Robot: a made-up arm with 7 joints. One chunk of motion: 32 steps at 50 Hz.
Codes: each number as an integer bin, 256 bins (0 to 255) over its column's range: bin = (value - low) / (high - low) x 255, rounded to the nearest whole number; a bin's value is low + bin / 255 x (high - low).
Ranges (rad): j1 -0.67..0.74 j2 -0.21..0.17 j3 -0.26..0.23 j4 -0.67..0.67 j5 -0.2..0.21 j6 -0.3..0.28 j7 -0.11..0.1
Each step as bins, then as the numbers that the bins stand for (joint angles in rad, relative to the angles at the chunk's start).
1 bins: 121 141 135 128 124 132 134
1 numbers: -0.0009 0.0001 -0.0006 0.0026 -0.0006 0.0002 0.0004
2 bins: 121 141 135 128 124 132 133
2 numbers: -0.0009 0.0001 -0.0006 0.0026 -0.0006 0.0002 -0.0005
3 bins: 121 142 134 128 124 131 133
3 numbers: -0.0009 0.0016 -0.0025 0.0026 -0.0006 -0.0020 -0.0005
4 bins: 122 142 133 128 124 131 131
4 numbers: 0.0046 0.0016 -0.0044 0.0026 -0.0006 -0.0020 -0.0021
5 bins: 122 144 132 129 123 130 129
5 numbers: 0.0046 0.0046 -0.0064 0.0079 -0.0022 -0.0043 -0.0038
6 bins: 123 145 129 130 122 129 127
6 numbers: 0.0101 0.0061 -0.0121 0.0131 -0.0038 -0.0066 -0.0054
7 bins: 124 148 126 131 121 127 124
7 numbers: 0.0156 0.0105 -0.0179 0.0184 -0.0055 -0.0111 -0.0079
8 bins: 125 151 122 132 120 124 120
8 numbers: 0.0212 0.0150 -0.0256 0.0236 -0.0071 -0.0180 -0.0112
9 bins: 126 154 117 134 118 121 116
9 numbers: 0.0267 0.0195 -0.0352 0.0342 -0.0103 -0.0248 -0.0145
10 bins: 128 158 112 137 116 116 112
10 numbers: 0.0378 0.0255 -0.0448 0.0499 -0.0135 -0.0362 -0.0178
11 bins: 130 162 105 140 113 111 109
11 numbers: 0.0488 0.0314 -0.0582 0.0657 -0.0183 -0.0475 -0.0202
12 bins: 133 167 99 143 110 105 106
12 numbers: 0.0654 0.0389 -0.0698 0.0815 -0.0231 -0.0612 -0.0227
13 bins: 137 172 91 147 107 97 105
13 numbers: 0.0875 0.0463 -0.0851 0.1025 -0.0280 -0.0794 -0.0235
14 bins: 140 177 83 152 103 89 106
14 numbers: 0.1041 0.0538 -0.1005 0.1287 -0.0344 -0.0976 -0.0227
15 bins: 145 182 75 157 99 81 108
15 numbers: 0.1318 0.0612 -0.1159 0.1550 -0.0408 -0.1158 -0.0211
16 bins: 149 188 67 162 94 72 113
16 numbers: 0.1539 0.0702 -0.1313 0.1813 -0.0489 -0.1362 -0.0169
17 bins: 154 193 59 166 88 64 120
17 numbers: 0.1815 0.0776 -0.1466 0.2023 -0.0585 -0.1544 -0.0112
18 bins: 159 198 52 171 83 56 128
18 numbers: 0.2092 0.0851 -0.1601 0.2286 -0.0665 -0.1726 -0.0046
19 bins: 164 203 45 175 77 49 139
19 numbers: 0.2368 0.0925 -0.1735 0.2496 -0.0762 -0.1885 0.0045
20 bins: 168 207 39 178 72 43 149
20 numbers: 0.2589 0.0985 -0.1851 0.2654 -0.0842 -0.2022 0.0127
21 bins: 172 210 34 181 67 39 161
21 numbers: 0.2811 0.1029 -0.1947 0.2811 -0.0923 -0.2113 0.0226
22 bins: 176 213 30 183 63 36 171
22 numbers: 0.3032 0.1074 -0.2024 0.2916 -0.0987 -0.2181 0.0308
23 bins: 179 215 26 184 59 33 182
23 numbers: 0.3198 0.1104 -0.2100 0.2969 -0.1051 -0.2249 0.0399
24 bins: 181 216 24 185 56 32 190
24 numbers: 0.3308 0.1119 -0.2139 0.3022 -0.1100 -0.2272 0.0465
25 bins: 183 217 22 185 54 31 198
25 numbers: 0.3419 0.1134 -0.2177 0.3022 -0.1132 -0.2295 0.0531
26 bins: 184 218 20 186 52 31 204
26 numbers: 0.3474 0.1149 -0.2216 0.3074 -0.1164 -0.2295 0.0580
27 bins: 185 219 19 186 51 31 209
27 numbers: 0.3529 0.1164 -0.2235 0.3074 -0.1180 -0.2295 0.0621
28 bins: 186 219 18 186 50 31 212
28 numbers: 0.3585 0.1164 -0.2254 0.3074 -0.1196 -0.2295 0.0646
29 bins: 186 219 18 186 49 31 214
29 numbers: 0.3585 0.1164 -0.2254 0.3074 -0.1212 -0.2295 0.0662
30 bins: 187 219 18 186 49 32 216
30 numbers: 0.3640 0.1164 -0.2254 0.3074 -0.1212 -0.2272 0.0679
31 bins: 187 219 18 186 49 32 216
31 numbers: 0.3640 0.1164 -0.2254 0.3074 -0.1212 -0.2272 0.0679
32 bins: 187 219 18 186 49 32 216
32 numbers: 0.3640 0.1164 -0.2254 0.3074 -0.1212 -0.2272 0.0679
